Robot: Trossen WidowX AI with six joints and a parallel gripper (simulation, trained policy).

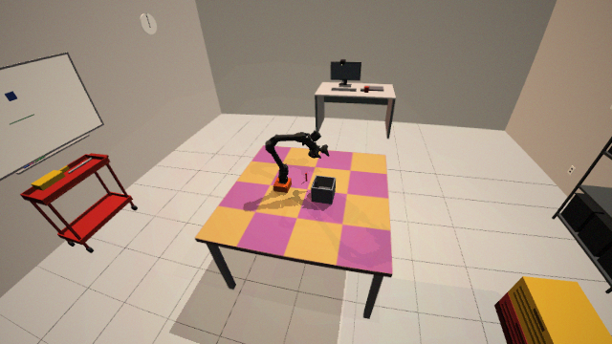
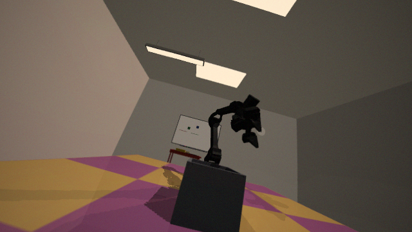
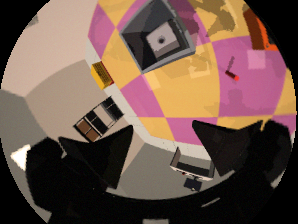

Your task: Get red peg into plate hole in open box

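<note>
The red peg lies 16 cm behind my gripper tip and 22 cm below it.
</note>
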